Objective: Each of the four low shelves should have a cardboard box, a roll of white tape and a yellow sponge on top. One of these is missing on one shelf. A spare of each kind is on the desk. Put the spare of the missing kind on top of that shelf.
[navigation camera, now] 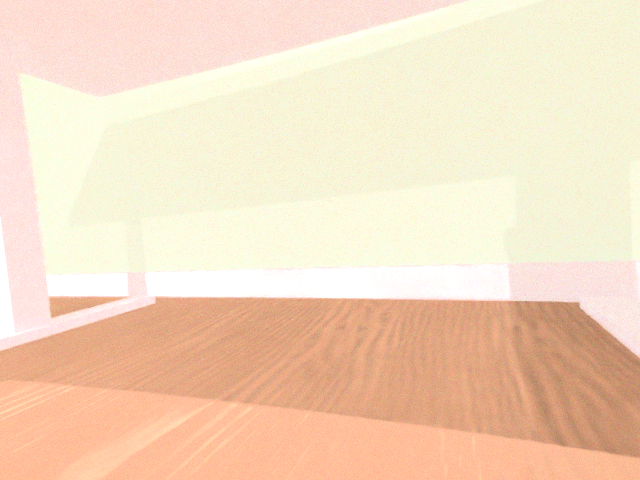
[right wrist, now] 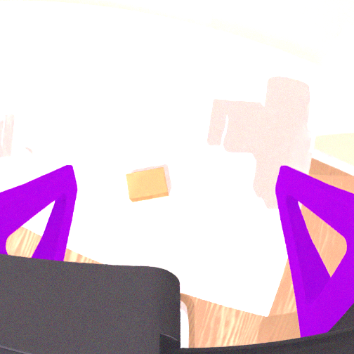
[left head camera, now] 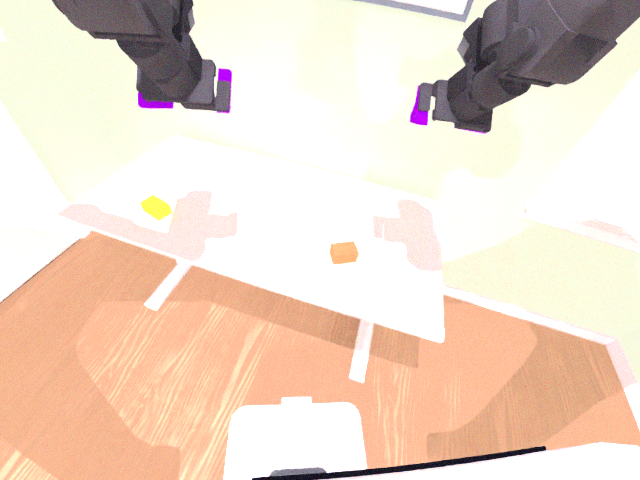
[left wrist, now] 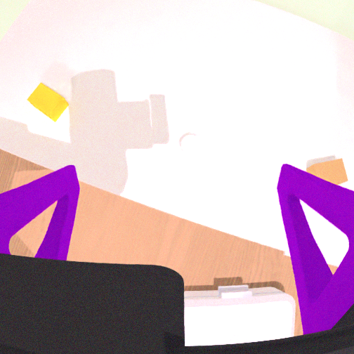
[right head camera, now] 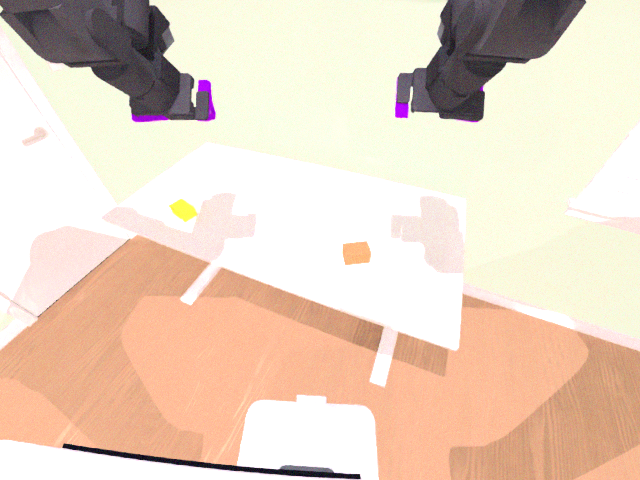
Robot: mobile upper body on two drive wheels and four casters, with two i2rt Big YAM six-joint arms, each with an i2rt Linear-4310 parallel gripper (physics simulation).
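Places are measured from the left arm's base along level axes (x ahead, y left, z up), in metres.
Pixels of known places: left gripper, between the fingertips: [left head camera: 199, 106] [right head camera: 191, 116]; right gripper, between the fingertips: [left head camera: 433, 121] [right head camera: 424, 113].
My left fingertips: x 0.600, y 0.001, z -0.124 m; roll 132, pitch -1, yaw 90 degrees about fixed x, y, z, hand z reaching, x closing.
Observation:
Ahead of a thing's pixels: the offset from my left fingertips to its top centre. "spot": to the spot under its first point. Level surfaces: height alone.
My left gripper [left head camera: 190, 99] [right head camera: 178, 109] [left wrist: 178, 175] and right gripper [left head camera: 445, 118] [right head camera: 433, 111] [right wrist: 177, 170] are open and empty, high above the white desk {0.566 m down} [left head camera: 284, 206] [right head camera: 310, 206] [left wrist: 225, 100] [right wrist: 215, 250]. A yellow sponge {0.334 m ahead, 0.366 m left, 0.521 m down} [left head camera: 156, 207] [right head camera: 183, 210] [left wrist: 47, 102] lies near the desk's left end. A small orange-brown cardboard box {0.120 m ahead, 0.380 m right, 0.516 m down} [left head camera: 344, 252] [right head camera: 356, 253] [left wrist: 330, 171] [right wrist: 147, 184] lies on its right part. Between them, a faint curved outline [left wrist: 187, 135] may be the white tape roll, washed out against the desk. No low shelf can be made out with certainty.
Desk feet [left head camera: 168, 286] [right head camera: 382, 359] stick out over the wooden floor. My white base [left head camera: 297, 434] [right head camera: 312, 434] [left wrist: 240, 320] stands before the desk. A door handle {spot: 0.699 m ahead, 1.305 m left, 0.357 m down} [right head camera: 35, 136] shows at left. A pale ledge [left head camera: 584, 228] [right head camera: 599, 214] is at right. The navigation view shows a white floor bar [navigation camera: 103, 311].

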